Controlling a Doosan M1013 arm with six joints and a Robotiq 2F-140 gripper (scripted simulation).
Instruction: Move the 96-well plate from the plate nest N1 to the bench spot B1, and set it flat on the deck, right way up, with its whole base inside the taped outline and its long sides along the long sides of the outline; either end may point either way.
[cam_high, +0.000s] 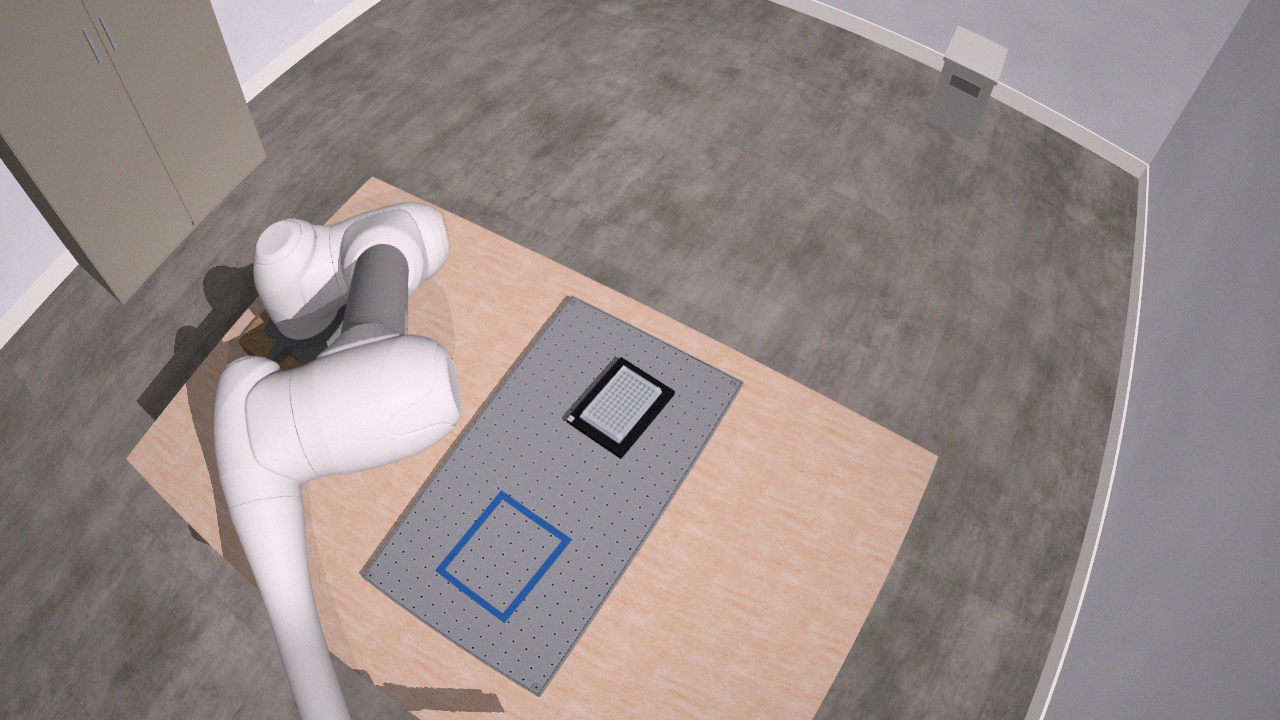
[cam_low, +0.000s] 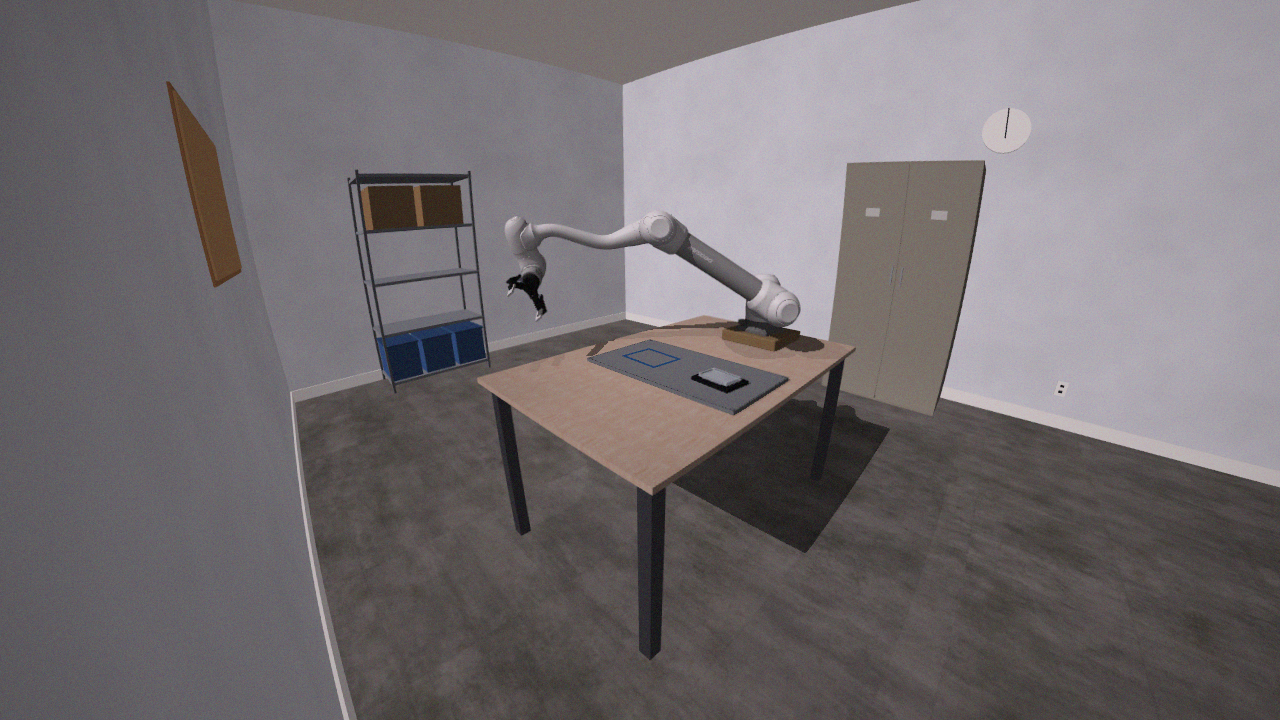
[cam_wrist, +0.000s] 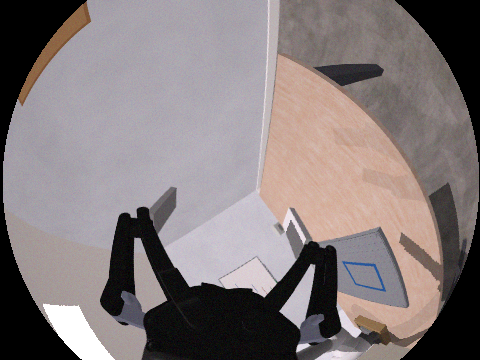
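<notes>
Right now the white 96-well plate is 440 mm behind my hand, 590 mm to the left of it and 220 mm below it. From my hand the other things lie so: black plate nest: 440 mm behind, 590 mm to the left, 230 mm below.
</notes>
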